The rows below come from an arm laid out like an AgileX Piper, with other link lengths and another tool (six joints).
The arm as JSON. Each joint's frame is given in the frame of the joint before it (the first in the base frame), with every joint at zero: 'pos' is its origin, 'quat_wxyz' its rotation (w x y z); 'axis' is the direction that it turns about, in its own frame. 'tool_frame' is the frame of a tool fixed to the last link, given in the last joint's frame.
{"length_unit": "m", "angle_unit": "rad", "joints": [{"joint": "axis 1", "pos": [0.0, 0.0, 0.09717], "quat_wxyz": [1.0, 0.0, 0.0, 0.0], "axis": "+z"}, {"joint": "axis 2", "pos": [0.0, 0.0, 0.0], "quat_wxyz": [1.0, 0.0, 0.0, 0.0], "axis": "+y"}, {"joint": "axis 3", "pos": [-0.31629, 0.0, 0.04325], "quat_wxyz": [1.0, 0.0, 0.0, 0.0], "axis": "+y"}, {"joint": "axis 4", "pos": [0.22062, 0.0, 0.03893], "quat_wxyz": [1.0, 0.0, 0.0, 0.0], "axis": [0.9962, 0.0, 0.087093]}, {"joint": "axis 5", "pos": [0.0, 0.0, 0.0], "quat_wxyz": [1.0, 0.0, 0.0, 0.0], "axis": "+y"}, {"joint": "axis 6", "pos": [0.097, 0.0, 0.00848], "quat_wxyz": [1.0, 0.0, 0.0, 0.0], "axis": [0.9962, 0.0, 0.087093]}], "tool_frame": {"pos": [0.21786, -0.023, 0.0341], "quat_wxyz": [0.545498, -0.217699, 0.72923, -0.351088]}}
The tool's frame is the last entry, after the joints.
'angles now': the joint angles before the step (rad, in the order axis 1, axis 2, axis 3, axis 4, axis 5, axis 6). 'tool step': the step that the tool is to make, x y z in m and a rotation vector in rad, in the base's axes. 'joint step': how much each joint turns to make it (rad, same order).
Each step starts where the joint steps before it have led.
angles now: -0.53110, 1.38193, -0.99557, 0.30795, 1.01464, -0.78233
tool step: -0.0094, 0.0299, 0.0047, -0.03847, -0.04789, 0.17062
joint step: 0.02571, -0.08575, 0.08011, 0.04027, -0.00834, -0.17270
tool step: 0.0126, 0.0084, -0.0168, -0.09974, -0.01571, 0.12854
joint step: 0.11800, 0.01820, 0.06669, -0.06167, -0.14034, -0.03451
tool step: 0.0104, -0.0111, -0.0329, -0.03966, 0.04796, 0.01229
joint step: 0.03927, 0.10599, 0.02939, -0.05584, -0.11357, 0.02672
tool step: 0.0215, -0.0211, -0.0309, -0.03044, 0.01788, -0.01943
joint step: 0.00003, 0.13441, 0.00018, -0.02679, -0.13276, 0.01085
